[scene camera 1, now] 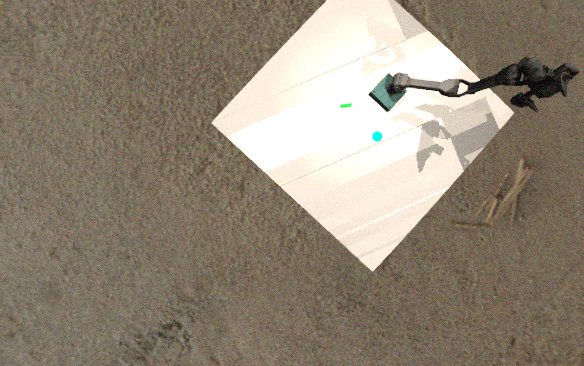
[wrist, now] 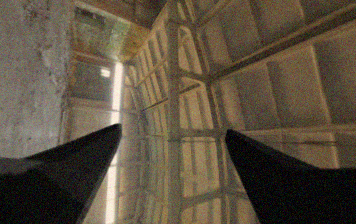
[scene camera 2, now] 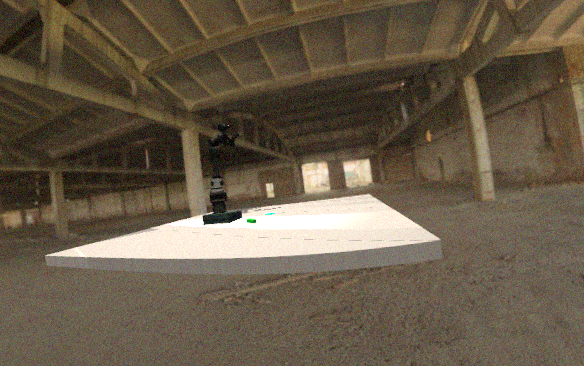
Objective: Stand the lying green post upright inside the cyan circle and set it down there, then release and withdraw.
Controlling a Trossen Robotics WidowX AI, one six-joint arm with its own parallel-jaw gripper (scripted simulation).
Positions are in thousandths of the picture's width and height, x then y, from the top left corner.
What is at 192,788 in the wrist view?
My gripper.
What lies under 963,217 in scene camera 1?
My gripper.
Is my gripper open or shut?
Open.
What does my gripper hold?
Nothing.
